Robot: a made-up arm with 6 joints.
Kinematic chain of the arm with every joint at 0, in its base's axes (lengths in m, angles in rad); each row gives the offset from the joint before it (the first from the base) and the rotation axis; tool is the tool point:
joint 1: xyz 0 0 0.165 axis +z
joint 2: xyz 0 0 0 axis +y
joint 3: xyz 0 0 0.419 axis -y
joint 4: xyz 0 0 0 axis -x
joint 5: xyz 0.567 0 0 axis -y
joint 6: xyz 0 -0.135 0 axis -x
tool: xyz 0 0 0
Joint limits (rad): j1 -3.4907..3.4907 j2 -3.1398..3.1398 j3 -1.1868..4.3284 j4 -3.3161..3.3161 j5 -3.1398..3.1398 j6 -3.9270..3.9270
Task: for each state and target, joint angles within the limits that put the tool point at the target. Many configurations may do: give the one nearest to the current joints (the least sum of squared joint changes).
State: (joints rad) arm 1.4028 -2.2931 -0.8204 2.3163 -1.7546 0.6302
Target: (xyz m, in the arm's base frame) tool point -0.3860 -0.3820 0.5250
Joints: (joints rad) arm 0.9509 -2.0468 -0.3615 2.3229 -1.7546 0.6302
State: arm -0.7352 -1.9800 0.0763 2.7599 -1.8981 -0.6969
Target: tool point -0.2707 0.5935 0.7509
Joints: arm -0.9563 -1.4204 0.4542 2.6826 -1.8981 -0.6969
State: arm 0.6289 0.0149 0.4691 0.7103 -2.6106 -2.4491
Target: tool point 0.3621 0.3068 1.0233
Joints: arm 0.8841 0.2712 0.9974 0.8849 -2.6106 -2.4491
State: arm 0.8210 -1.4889 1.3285 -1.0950 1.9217 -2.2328
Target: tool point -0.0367 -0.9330 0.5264
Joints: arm 1.4904 -1.2177 1.7668 -1.2825 1.9217 -2.2328
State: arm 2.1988 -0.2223 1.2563 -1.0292 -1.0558 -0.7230
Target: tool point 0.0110 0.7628 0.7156
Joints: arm 1.6552 0.5341 1.0641 -0.9792 -1.0558 -0.7230
